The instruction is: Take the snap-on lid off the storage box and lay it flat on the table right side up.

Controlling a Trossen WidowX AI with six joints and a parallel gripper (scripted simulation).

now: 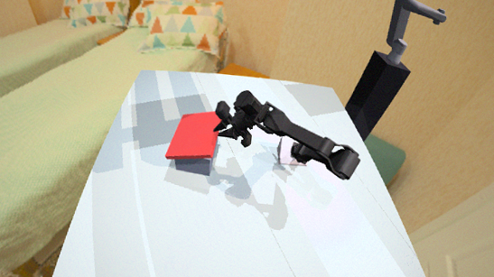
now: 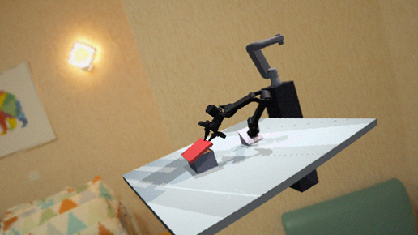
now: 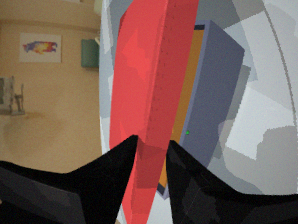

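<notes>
The red lid is 8 cm ahead of my gripper tip and 2 cm below it. Also, from my gripper tip: storage box (9 cm below, 7 cm ahead).
</notes>
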